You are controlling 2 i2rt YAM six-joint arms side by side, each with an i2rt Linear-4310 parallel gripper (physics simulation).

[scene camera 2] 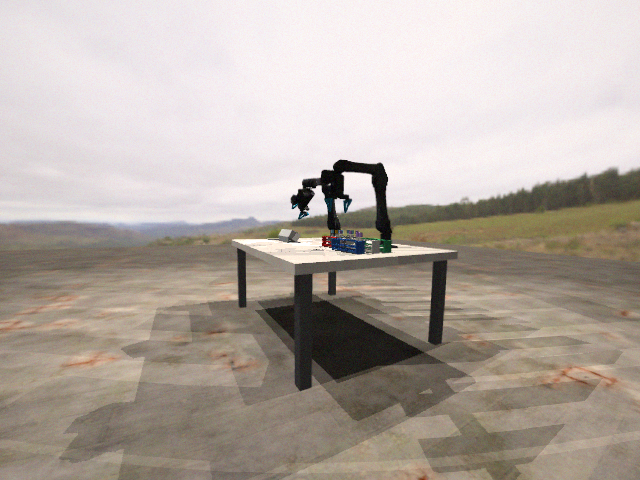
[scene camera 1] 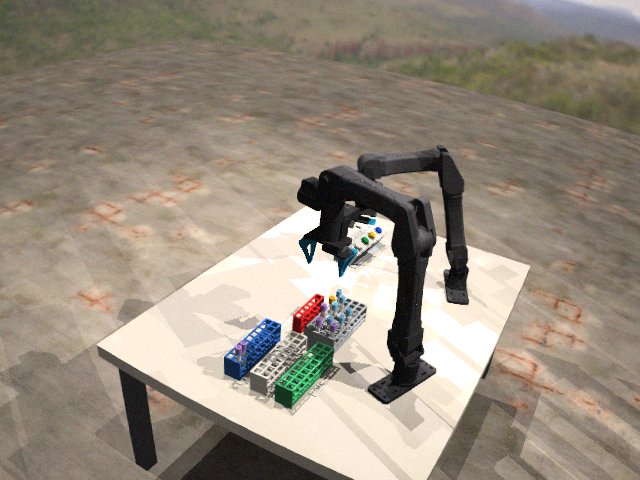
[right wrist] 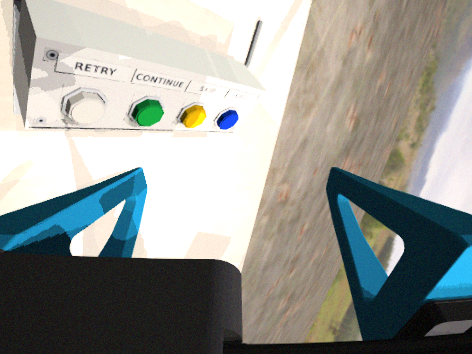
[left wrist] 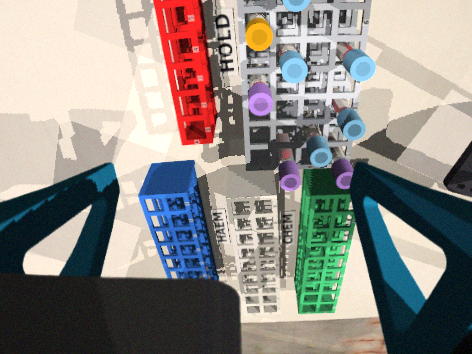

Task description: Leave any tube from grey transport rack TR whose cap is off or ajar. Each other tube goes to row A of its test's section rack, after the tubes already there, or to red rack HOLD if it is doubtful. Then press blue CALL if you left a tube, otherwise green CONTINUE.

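Places are measured from the left arm's base along level axes (x ahead, y left, z up), in centimetres.
Pixels of known places: left gripper, between the fingertips: (scene camera 2: 337, 212) (scene camera 1: 325, 269) (left wrist: 234, 175); right gripper, between the fingertips: (scene camera 2: 295, 214) (scene camera 1: 368, 209) (right wrist: 236, 177); left arm's base, origin of its link: (scene camera 1: 403, 381); right arm's base, origin of its link: (scene camera 1: 455, 287).
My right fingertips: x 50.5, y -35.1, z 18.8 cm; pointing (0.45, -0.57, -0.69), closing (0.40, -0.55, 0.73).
Note:
Ahead of a thing's pixels: the offset from my right fingertips to its top centre. "spot": to the spot under its first point.
Grey rack TR @[dx -24.8, dy +35.1, dz -13.1 cm] (left wrist: 364, 30) (scene camera 1: 355, 327) holds several tubes with light-blue caps, three with purple caps @[dx -22.4, dy +38.1, dz -9.3 cm] (left wrist: 260, 103) and one with an orange cap @[dx -21.1, dy +34.1, dz -9.3 cm] (left wrist: 259, 35) (scene camera 1: 331, 299). Whether any cap is ajar is too small to tell. Red rack HOLD (left wrist: 208, 100) (scene camera 1: 308, 313) stands beside it and shows no tube. Blue rack @[dx -20.5, dy +59.8, dz -13.1 cm] (left wrist: 172, 175) (scene camera 1: 253, 347) holds two purple-capped tubes @[spot: dx -25.0, dy +67.1, dz -9.4 cm] (scene camera 1: 240, 347). White rack (left wrist: 250, 181) (scene camera 1: 262, 383) and green rack (left wrist: 327, 185) (scene camera 1: 285, 395) show no tubes. My left gripper (left wrist: 234, 175) (scene camera 1: 324, 260) is open and empty, high above the racks. My right gripper (right wrist: 236, 177) is open and empty near the button box.
The button box @[dx +4.1, dy -3.5, dz -10.4 cm] (right wrist: 150, 47) (scene camera 2: 287, 235) carries white RETRY @[dx -0.5, dy +3.0, dz -11.3 cm] (right wrist: 85, 109), green CONTINUE @[dx +0.9, dy -1.8, dz -11.3 cm] (right wrist: 148, 112), yellow SKIP @[dx +2.4, dy -6.6, dz -11.3 cm] (right wrist: 193, 115) and blue CALL @[dx +3.8, dy -11.4, dz -11.3 cm] (right wrist: 227, 119). HAEM and CHEM labels lie between the section racks. The table edge lies right of the box in the right wrist view.

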